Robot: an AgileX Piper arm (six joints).
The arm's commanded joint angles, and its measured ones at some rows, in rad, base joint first. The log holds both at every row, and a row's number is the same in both.
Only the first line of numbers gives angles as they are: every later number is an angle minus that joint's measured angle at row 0.
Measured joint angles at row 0:
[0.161, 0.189, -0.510, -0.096, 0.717, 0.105]
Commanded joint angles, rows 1 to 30:
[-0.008, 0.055, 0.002, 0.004, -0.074, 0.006]
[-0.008, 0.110, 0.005, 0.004, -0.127, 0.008]
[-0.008, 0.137, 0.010, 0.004, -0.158, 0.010]
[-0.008, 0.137, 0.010, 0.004, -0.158, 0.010]
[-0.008, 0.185, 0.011, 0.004, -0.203, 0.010]
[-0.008, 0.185, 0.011, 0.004, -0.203, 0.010]
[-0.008, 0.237, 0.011, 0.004, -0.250, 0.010]
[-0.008, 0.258, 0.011, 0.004, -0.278, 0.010]
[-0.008, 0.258, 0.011, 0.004, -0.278, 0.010]
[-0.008, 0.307, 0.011, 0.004, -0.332, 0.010]
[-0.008, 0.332, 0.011, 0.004, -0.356, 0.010]
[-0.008, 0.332, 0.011, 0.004, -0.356, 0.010]
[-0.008, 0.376, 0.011, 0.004, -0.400, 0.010]
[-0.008, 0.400, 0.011, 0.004, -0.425, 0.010]
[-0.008, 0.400, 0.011, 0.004, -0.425, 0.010]
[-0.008, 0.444, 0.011, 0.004, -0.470, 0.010]
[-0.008, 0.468, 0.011, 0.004, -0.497, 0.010]
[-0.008, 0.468, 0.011, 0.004, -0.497, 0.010]
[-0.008, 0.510, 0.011, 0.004, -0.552, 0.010]
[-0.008, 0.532, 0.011, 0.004, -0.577, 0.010]
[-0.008, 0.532, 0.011, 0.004, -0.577, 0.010]
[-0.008, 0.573, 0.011, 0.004, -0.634, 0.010]
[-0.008, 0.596, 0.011, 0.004, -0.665, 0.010]
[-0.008, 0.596, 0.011, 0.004, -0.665, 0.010]
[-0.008, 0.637, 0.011, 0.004, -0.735, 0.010]
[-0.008, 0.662, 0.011, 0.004, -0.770, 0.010]
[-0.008, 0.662, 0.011, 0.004, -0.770, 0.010]
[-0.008, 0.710, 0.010, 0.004, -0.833, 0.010]
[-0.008, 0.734, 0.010, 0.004, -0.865, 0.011]
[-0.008, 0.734, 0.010, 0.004, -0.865, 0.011]
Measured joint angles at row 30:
[0.000, 0.683, 0.009, 0.001, -0.760, 0.000]
